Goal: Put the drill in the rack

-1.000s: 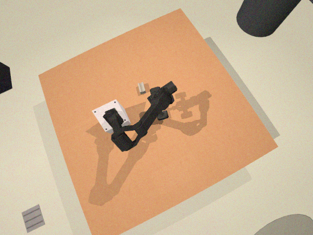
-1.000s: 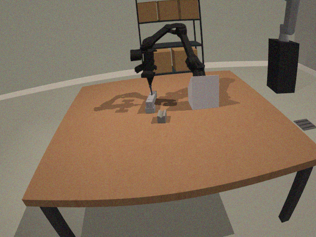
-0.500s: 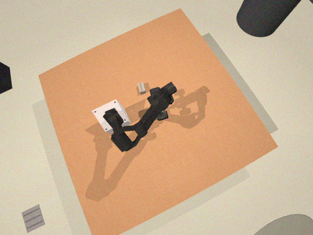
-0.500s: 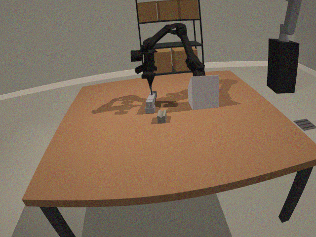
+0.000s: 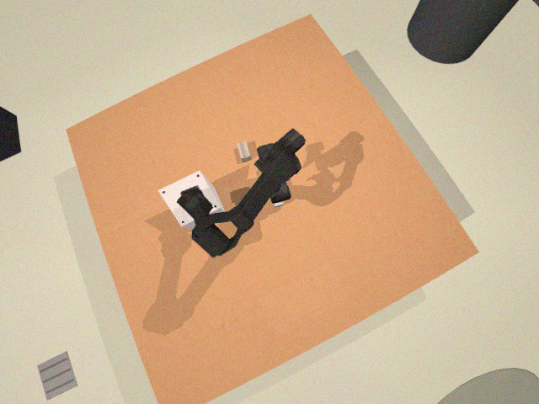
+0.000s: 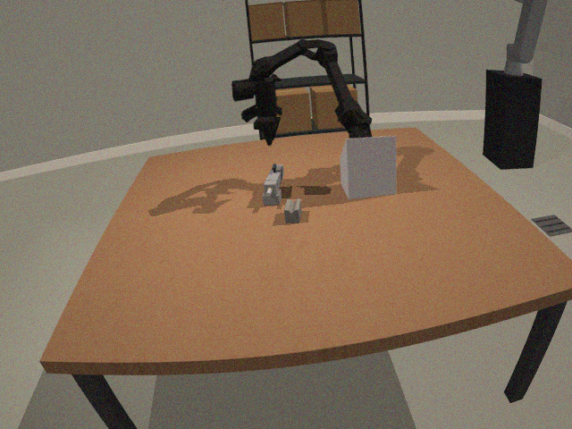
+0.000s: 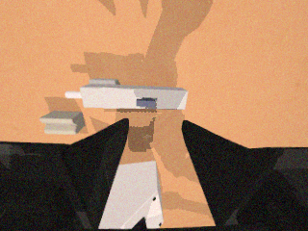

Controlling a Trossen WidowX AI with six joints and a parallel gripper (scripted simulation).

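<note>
My gripper tip is now 110 mm above the drill, 90 mm to the right of it and 10 mm short of it. Round my gripper tip: light grey fixture block: 120 mm below, 40 mm to the left; blue key: 110 mm below, 10 mm to the left; grey v-notched rack: 210 mm to the left, 140 mm below, 50 mm behind.
</note>
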